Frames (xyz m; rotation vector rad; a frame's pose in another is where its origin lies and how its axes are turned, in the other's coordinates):
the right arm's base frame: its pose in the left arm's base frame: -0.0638 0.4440 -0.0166 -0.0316 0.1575 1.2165
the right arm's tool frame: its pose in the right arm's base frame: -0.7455 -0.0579 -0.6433 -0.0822 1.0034 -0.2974
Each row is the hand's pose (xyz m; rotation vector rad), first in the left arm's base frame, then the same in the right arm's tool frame.
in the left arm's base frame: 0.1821 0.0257 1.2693 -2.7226 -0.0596 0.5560
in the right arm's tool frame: -1.3504 -0.5618 1.2558 -1.8214 0.4846 -0.8199
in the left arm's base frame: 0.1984 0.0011 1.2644 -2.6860 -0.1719 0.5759
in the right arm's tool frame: -1.3472 -0.5872 1.2403 -1.8497 0.3871 -0.8441
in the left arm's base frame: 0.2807 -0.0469 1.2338 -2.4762 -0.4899 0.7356
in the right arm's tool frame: -1.3045 -0.6757 1.2216 -1.8905 0.0158 -0.8246
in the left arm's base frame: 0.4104 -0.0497 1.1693 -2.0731 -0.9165 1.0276
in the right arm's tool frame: -1.2023 -0.7757 1.2450 -1.9069 -0.5680 -0.6789
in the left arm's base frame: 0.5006 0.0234 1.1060 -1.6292 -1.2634 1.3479
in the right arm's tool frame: -1.0938 -0.8042 1.3150 -1.8958 -1.1030 -0.4071
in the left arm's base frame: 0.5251 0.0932 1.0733 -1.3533 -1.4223 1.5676
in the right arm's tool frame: -1.0365 -0.7841 1.3685 -1.8816 -1.3775 -0.1700
